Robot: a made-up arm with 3 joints.
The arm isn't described. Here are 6 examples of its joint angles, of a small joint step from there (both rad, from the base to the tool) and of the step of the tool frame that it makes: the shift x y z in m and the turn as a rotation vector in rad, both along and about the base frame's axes.
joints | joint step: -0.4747 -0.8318 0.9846 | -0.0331 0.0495 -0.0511
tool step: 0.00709 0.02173 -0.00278 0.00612 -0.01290 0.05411
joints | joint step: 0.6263 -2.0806 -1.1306 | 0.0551 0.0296 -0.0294
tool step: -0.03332 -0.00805 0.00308 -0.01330 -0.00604 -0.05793
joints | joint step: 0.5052 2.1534 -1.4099 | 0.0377 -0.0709 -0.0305
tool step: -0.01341 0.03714 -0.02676 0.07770 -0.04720 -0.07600
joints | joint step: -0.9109 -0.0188 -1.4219 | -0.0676 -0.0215 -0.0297
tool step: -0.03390 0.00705 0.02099 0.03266 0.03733 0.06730
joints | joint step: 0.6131 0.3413 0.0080 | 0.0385 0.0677 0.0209
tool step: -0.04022 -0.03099 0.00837 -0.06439 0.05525 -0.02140
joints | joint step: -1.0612 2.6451 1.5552 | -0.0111 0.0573 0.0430
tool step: -0.02577 -0.00295 -0.02646 -0.04658 -0.07096 0.05831
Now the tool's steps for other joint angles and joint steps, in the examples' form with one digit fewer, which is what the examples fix.
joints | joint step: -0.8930 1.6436 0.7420 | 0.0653 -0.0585 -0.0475
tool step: 0.0189 -0.0698 -0.0279 0.0559 0.0788 -0.1000
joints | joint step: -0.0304 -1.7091 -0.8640 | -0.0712 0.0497 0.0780
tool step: 0.0066 0.0843 -0.0328 -0.1104 0.0465 0.1026
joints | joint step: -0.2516 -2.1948 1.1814 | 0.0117 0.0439 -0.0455
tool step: 0.0091 -0.0032 0.0000 -0.0044 -0.0210 -0.0188
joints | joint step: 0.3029 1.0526 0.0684 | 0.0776 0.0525 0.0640
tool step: -0.0506 -0.0413 0.0378 -0.1079 0.0229 -0.0543
